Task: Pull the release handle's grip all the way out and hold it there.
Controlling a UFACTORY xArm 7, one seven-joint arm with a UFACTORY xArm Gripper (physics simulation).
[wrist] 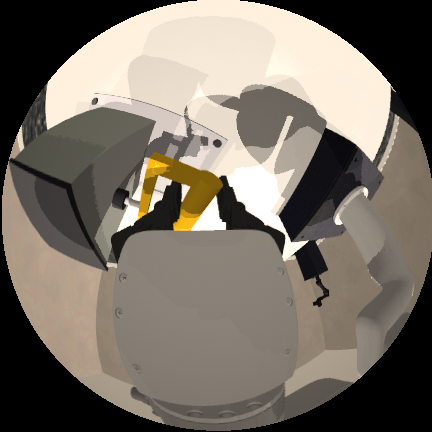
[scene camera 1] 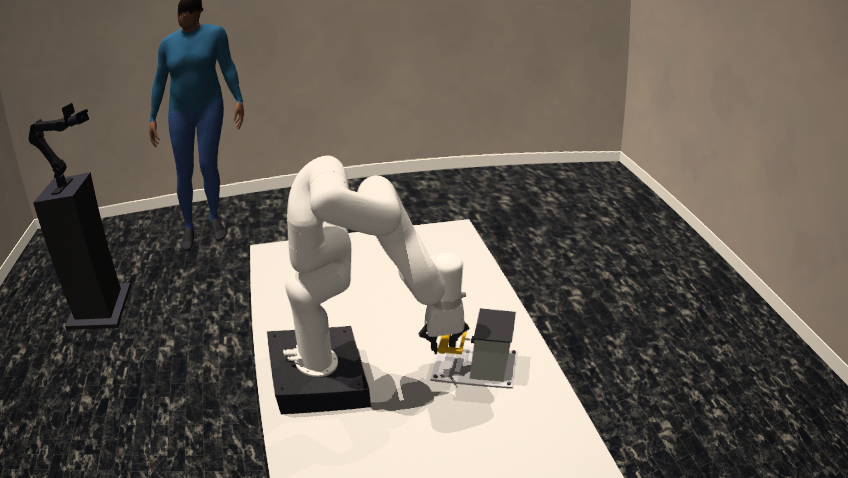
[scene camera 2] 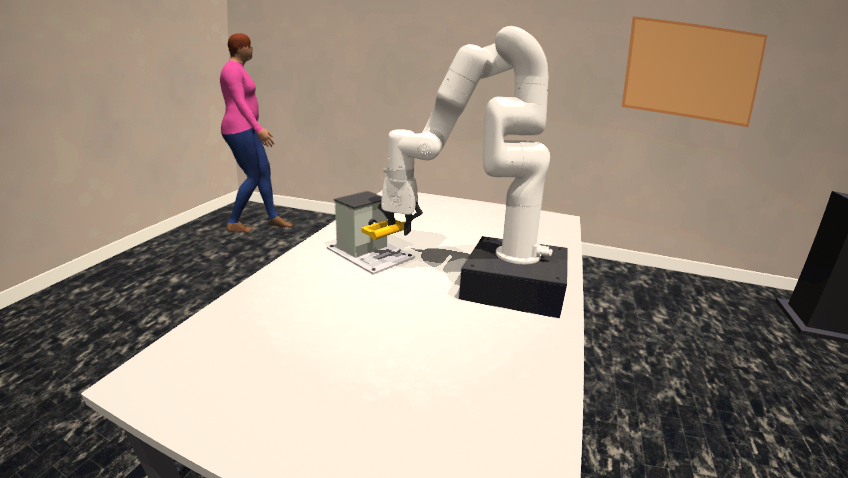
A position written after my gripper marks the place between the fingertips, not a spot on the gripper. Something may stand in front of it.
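A pale base plate (wrist: 173, 135) is there for me to see. So is my gripper (scene camera 2: 399, 232), and I find the gripper in scene camera 1 (scene camera 1: 443, 350) too, as well as in the wrist view (wrist: 199, 184).
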